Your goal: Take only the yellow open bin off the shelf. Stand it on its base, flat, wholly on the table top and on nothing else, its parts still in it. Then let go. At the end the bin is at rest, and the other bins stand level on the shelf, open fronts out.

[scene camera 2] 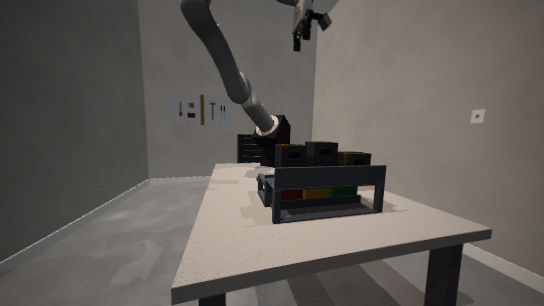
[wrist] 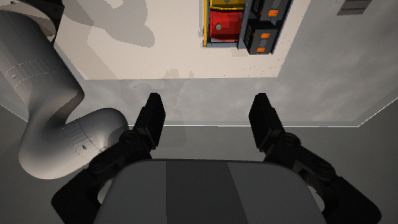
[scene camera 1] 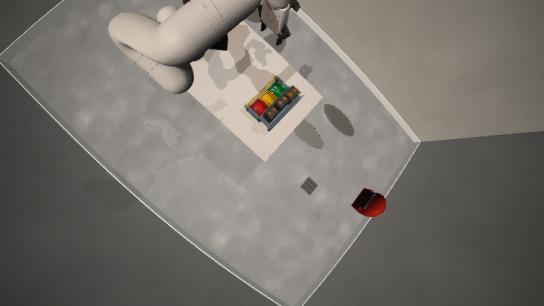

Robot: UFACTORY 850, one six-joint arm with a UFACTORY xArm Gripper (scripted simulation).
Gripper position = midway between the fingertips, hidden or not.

Note:
In view: the gripper (wrist: 206,104) and a red bin (wrist: 230,24).

